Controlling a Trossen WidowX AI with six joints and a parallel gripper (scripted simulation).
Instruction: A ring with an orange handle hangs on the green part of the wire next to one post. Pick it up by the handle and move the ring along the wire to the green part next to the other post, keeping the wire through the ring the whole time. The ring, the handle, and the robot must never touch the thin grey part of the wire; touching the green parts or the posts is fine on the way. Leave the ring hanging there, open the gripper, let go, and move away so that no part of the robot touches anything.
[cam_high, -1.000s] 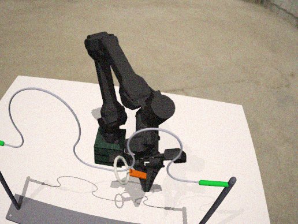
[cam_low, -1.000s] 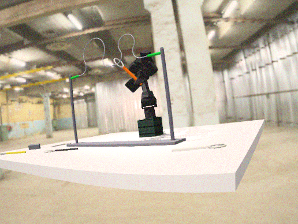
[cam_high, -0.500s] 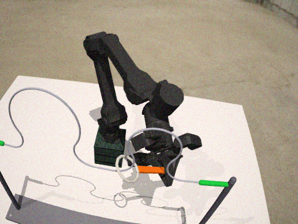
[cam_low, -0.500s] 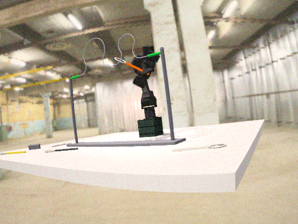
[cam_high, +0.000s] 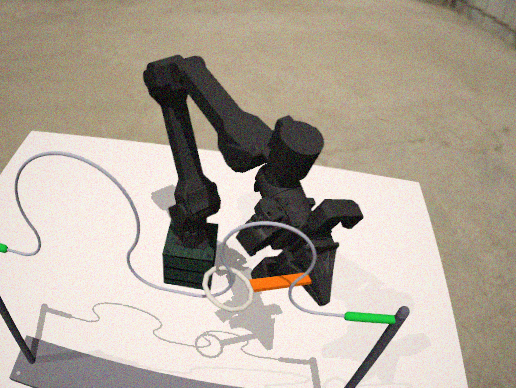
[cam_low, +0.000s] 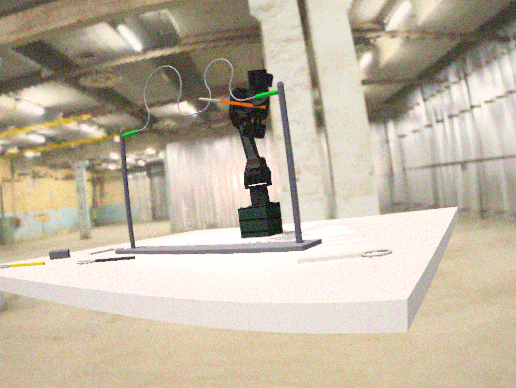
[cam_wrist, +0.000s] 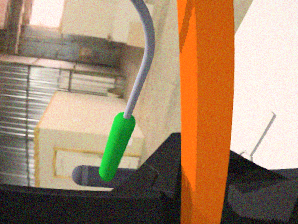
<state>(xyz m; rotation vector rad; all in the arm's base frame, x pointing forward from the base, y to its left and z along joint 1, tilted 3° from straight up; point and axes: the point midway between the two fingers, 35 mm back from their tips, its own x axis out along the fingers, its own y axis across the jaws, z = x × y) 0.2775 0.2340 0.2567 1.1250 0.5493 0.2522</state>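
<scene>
The orange-handled ring is 1 cm ahead of my gripper tip, 8 cm to the right of it and 3 cm above it. Round my gripper tip: grey block (24 cm ahead, 71 cm to the right, 35 cm below); pale ring tool (18 cm ahead, 30 cm to the left, 36 cm below); yellow-handled ring tool (45 cm ahead, 64 cm to the right, 36 cm below).
</scene>
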